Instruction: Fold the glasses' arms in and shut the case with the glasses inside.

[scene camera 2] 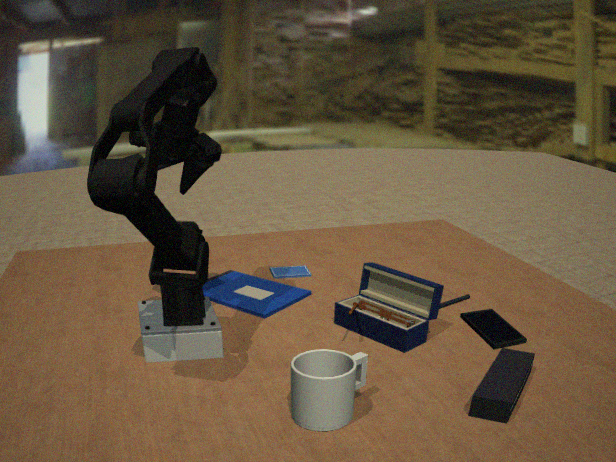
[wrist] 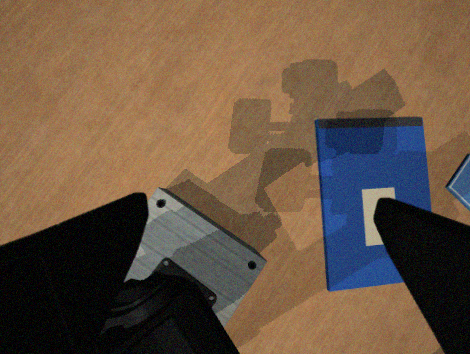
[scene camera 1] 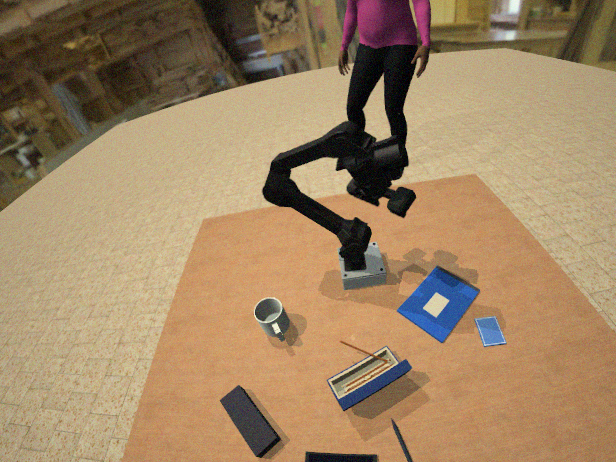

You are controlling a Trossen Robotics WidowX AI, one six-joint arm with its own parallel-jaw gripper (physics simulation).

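Seen in the pictures: gripper, fingertip midpoint: (scene camera 2: 162, 201) (wrist: 262, 206) (scene camera 1: 390, 210); arm's base at its link origin: (scene camera 2: 182, 317) (wrist: 170, 303) (scene camera 1: 354, 262).
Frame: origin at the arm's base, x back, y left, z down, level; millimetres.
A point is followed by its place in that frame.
Note:
The blue case (scene camera 1: 376, 387) @[z -39, x -379, y 18 mm] (scene camera 2: 380, 332) @[z 35, x -315, y -42 mm] stands open on the table, its lid upright and its cream lining showing. The brown glasses (scene camera 1: 369, 378) @[z 19, x -342, y 7 mm] (scene camera 2: 386, 314) @[z 20, x -336, y -11 mm] lie inside. One glasses arm (scene camera 1: 362, 350) (scene camera 2: 353, 308) sticks out over the case's rim on the side away from the lid. Whether the other arm is folded cannot be told. My gripper (scene camera 1: 390, 209) @[z -165, x 21, y 110 mm] (wrist: 262, 206) @[z -165, x 21, y 110 mm] is open and empty, high above the table near the robot's base and well away from the case. In scene camera 2 one finger shows plainly. Neither case nor glasses show in the wrist view.
A blue book (scene camera 1: 455, 295) @[z 47, x -128, y 278 mm] (scene camera 2: 282, 295) @[z 47, x -201, y 189 mm] (wrist: 345, 175) @[z 47, x -81, y 227 mm] lies beside the base (scene camera 1: 365, 282) @[z 32, x -55, y 25 mm] (scene camera 2: 182, 345) @[z 27, x 6, y -47 mm] (wrist: 200, 235) @[z 0, x 18, y 68 mm], near a small blue card (scene camera 1: 490, 331) @[z 50, x -250, y 336 mm] (scene camera 2: 290, 272) @[z 50, x -246, y 326 mm]. A grey mug (scene camera 1: 272, 327) @[z -2, x -203, y -232 mm] (scene camera 2: 322, 397) @[z -3, x -153, y -280 mm], dark block (scene camera 1: 250, 422) @[z 20, x -438, y -265 mm] (scene camera 2: 502, 382) @[z 20, x -408, y -297 mm], black phone (scene camera 1: 341, 458) @[z 47, x -504, y -64 mm] (scene camera 2: 493, 327) @[z 47, x -527, y -75 mm] and dark pen (scene camera 1: 401, 440) @[z 46, x -474, y 63 mm] (scene camera 2: 456, 301) @[z 50, x -521, y 72 mm] surround the case.

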